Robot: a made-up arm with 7 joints. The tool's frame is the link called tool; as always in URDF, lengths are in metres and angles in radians. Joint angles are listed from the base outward.
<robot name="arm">
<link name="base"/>
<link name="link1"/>
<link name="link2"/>
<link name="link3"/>
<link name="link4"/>
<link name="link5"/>
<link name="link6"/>
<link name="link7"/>
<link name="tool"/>
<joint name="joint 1" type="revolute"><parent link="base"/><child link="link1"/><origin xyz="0.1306 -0.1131 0.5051" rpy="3.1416 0.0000 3.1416"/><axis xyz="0 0 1"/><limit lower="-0.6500" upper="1.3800"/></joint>
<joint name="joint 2" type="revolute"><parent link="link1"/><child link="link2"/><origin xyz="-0.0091 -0.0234 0.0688" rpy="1.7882 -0.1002 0.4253"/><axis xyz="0 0 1"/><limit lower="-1.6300" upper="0.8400"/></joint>
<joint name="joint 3" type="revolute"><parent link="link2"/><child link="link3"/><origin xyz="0.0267 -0.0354 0.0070" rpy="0.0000 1.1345 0.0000"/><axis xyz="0 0 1"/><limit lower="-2.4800" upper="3.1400"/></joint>
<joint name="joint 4" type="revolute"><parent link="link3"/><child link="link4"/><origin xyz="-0.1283 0.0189 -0.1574" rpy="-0.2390 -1.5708 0.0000"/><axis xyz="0 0 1"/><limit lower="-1.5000" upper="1.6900"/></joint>
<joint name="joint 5" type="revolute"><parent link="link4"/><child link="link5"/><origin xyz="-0.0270 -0.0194 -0.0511" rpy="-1.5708 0.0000 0.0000"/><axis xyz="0 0 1"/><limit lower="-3.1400" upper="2.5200"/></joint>
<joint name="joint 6" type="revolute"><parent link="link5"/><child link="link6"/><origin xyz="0.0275 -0.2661 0.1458" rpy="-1.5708 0.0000 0.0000"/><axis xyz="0 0 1"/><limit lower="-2.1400" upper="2.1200"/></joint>
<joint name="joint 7" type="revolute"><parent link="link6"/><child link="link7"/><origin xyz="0.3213 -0.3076 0.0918" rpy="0.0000 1.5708 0.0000"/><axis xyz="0 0 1"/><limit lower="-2.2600" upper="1.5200"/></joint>
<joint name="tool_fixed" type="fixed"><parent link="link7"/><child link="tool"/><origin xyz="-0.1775 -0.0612 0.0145" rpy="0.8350 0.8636 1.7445"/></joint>
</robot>
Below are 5 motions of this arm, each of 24 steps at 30 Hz.
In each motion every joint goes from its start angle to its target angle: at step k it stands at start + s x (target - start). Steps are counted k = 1, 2, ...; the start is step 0. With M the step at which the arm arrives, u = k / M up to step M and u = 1 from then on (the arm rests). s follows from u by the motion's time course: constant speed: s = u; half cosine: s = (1 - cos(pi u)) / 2; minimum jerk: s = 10 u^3 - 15 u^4 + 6 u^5.
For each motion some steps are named. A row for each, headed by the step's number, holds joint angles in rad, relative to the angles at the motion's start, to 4 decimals.
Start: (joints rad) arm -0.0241 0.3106 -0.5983 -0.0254 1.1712 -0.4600 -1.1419
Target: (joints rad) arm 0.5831 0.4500 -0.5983 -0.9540 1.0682 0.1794 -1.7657
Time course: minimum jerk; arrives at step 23
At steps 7, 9, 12, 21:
7: 0.1025 0.0235 0.0000 -0.1568 -0.0174 0.1080 -0.1053
9: 0.1837 0.0422 0.0000 -0.2809 -0.0312 0.1934 -0.1887
12: 0.3283 0.0754 0.0000 -0.5021 -0.0557 0.3457 -0.3373
21: 0.6037 0.1386 0.0000 -0.9233 -0.1024 0.6357 -0.6202

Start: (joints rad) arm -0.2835 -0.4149 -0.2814 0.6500 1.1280 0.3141 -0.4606
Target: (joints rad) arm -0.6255 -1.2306 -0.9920 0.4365 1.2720 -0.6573 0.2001
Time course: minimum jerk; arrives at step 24
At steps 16, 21, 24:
16: -0.2702 -0.6445 -0.5615 -0.1687 0.1138 -0.7675 0.5220
21: -0.3365 -0.8026 -0.6992 -0.2101 0.1417 -0.9558 0.6501
24: -0.3420 -0.8157 -0.7106 -0.2135 0.1440 -0.9714 0.6607

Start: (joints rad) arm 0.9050 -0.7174 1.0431 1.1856 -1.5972 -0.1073 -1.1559
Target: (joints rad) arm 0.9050 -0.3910 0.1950 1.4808 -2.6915 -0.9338 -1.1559
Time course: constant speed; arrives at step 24
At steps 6, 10, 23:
6: 0.0000 0.0816 -0.2120 0.0738 -0.2736 -0.2066 0.0000
10: 0.0000 0.1360 -0.3534 0.1230 -0.4560 -0.3444 0.0000
23: 0.0000 0.3128 -0.8128 0.2829 -1.0487 -0.7921 0.0000

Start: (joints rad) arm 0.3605 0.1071 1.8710 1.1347 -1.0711 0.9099 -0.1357
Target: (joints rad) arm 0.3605 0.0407 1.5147 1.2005 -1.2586 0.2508 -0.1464
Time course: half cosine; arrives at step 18
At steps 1, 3, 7, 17, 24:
1: 0.0000 -0.0005 -0.0027 0.0005 -0.0014 -0.0050 -0.0001
3: 0.0000 -0.0044 -0.0239 0.0044 -0.0126 -0.0442 -0.0007
7: 0.0000 -0.0218 -0.1172 0.0216 -0.0617 -0.2168 -0.0035
17: 0.0000 -0.0659 -0.3536 0.0653 -0.1861 -0.6541 -0.0106
24: 0.0000 -0.0664 -0.3563 0.0658 -0.1875 -0.6591 -0.0107

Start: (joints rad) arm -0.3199 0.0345 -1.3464 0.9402 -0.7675 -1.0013 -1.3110
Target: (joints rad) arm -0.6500 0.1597 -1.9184 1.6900 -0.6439 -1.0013 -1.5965
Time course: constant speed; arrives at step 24
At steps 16, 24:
16: -0.2201 0.0835 -0.3813 0.4999 0.0824 0.0000 -0.1903
24: -0.3301 0.1252 -0.5720 0.7498 0.1236 0.0000 -0.2855

